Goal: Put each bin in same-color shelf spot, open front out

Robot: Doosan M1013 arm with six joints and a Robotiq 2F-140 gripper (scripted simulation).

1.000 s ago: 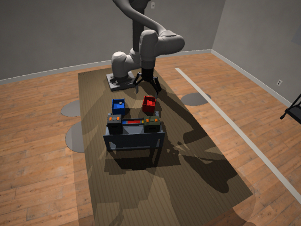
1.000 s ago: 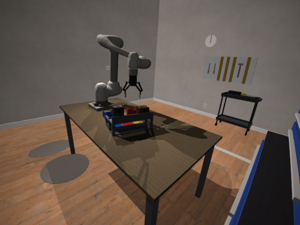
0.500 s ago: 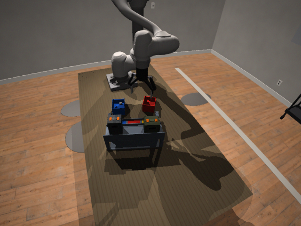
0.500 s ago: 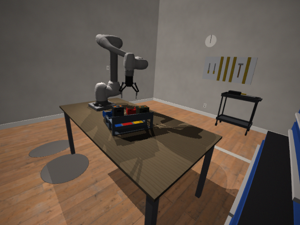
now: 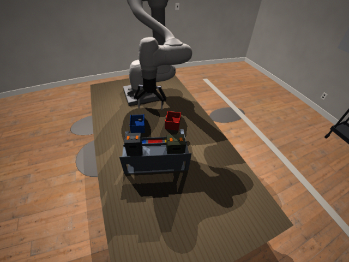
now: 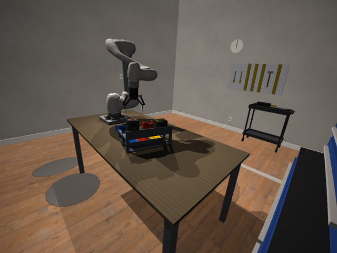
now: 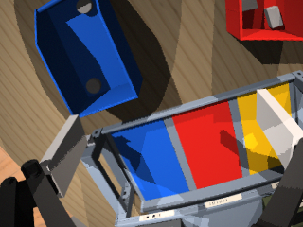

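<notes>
My hand is 170 mm above the blue bin, 100 mm past it and 70 mm to the left of it. From my hand the other things lie so: green toolbox (310 mm ahead, 60 mm below); then red bin (180 mm to the left, 170 mm below); then dark box (210 mm to the right, 210 mm ahead, 50 mm below).
</notes>
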